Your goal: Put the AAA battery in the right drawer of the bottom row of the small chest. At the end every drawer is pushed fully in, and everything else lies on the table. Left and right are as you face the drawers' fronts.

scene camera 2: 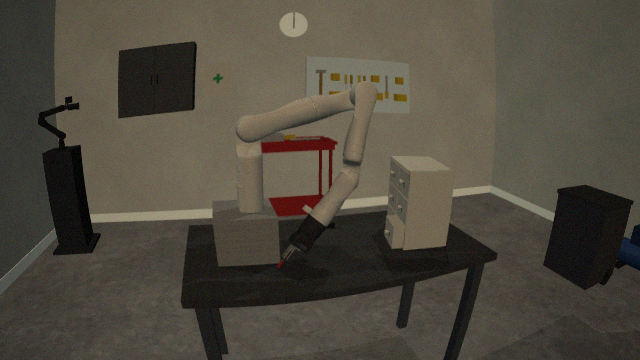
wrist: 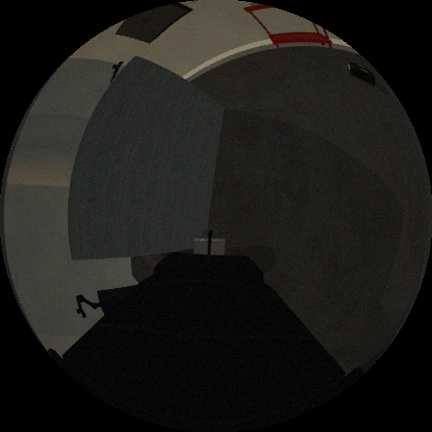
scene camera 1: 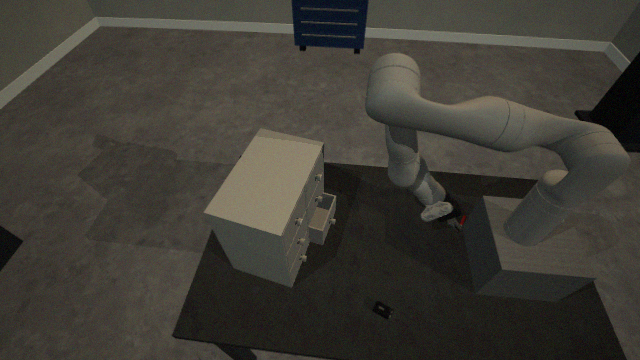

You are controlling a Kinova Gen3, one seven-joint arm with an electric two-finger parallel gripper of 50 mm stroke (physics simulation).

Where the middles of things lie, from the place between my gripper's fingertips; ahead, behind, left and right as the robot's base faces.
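Small white chest [scene camera 2: 431, 183]: from my hand, 30 mm to the left, 140 mm above, 570 mm ahead.
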